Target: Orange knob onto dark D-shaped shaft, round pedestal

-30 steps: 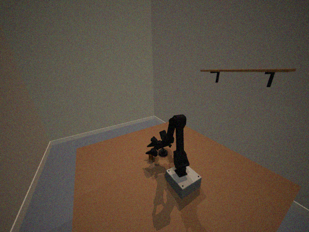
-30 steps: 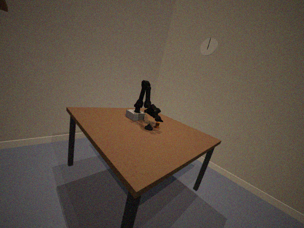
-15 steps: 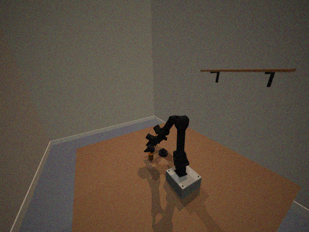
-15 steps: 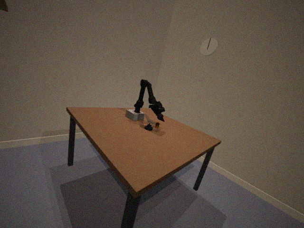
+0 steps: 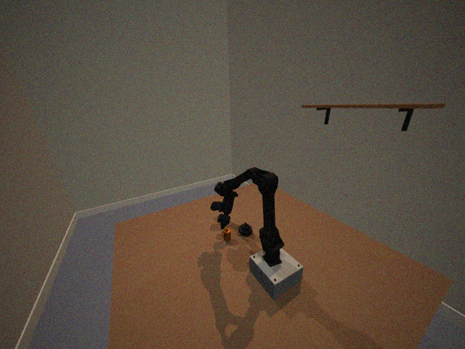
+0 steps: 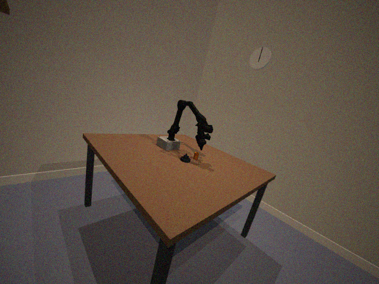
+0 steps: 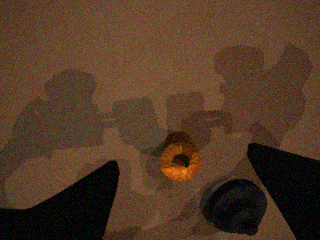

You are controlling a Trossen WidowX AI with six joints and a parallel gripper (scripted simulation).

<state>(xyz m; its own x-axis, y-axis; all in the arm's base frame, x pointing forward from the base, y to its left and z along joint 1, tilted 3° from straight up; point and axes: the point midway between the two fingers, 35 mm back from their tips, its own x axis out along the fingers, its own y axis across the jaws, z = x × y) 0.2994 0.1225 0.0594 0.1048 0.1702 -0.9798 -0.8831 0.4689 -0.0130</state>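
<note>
My gripper tip is now 80 mm above the orange knob, 20 mm to the left of it and 10 mm past it. Round my gripper tip: round pedestal: 150 mm to the right, 70 mm below, 10 mm ahead.
</note>
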